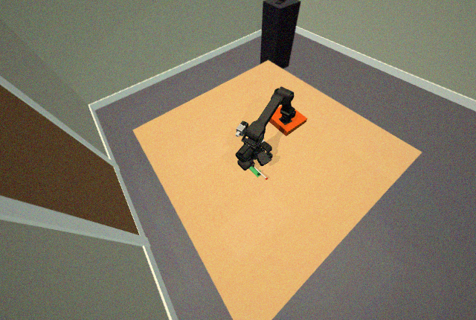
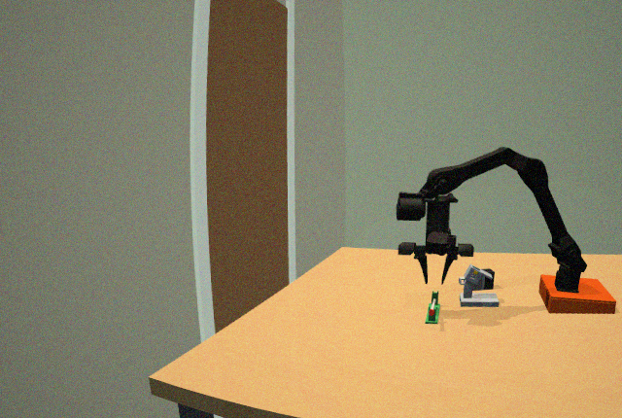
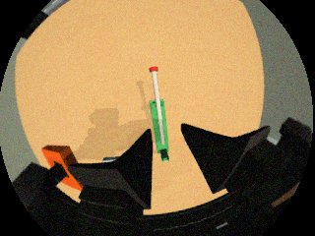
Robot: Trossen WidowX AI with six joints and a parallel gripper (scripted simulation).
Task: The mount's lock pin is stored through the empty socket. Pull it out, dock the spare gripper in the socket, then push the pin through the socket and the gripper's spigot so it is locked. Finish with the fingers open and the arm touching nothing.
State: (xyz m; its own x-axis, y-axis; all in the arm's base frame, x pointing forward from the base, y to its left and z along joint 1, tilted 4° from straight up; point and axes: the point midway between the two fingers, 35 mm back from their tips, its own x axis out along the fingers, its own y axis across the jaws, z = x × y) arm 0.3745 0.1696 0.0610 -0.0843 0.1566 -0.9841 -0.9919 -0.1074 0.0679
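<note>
The green bracket is 4 cm to the right of my gripper tip and 7 cm below it. Also, from my gripper tip: spare gripper 9 cm behind, 29 cm to the right, 7 cm below; grey mount 10 cm behind, 15 cm to the right, 4 cm below.
</note>
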